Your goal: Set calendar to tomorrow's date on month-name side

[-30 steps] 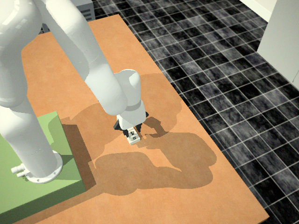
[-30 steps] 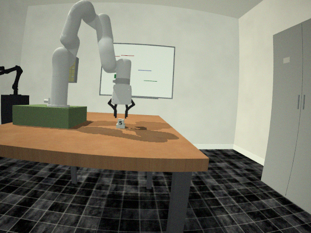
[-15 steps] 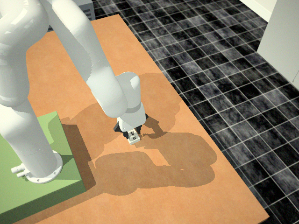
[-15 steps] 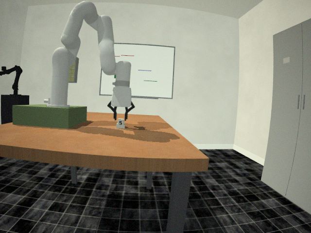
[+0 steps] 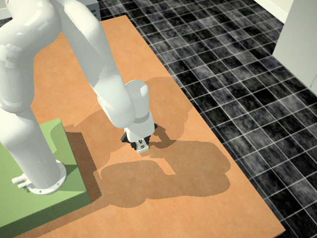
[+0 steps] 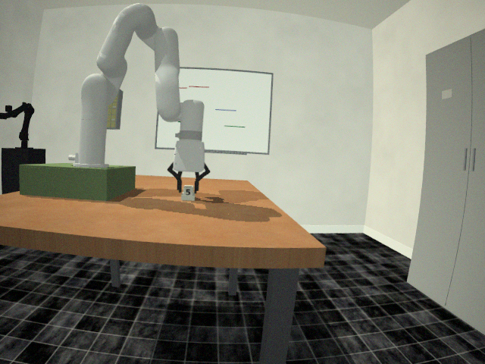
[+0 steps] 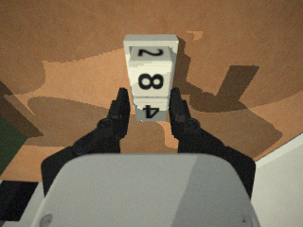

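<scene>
Right now the calendar cube is 20 mm below my hand. Also, from my hand: calendar tray (30 mm below, 20 mm to the left).
</scene>
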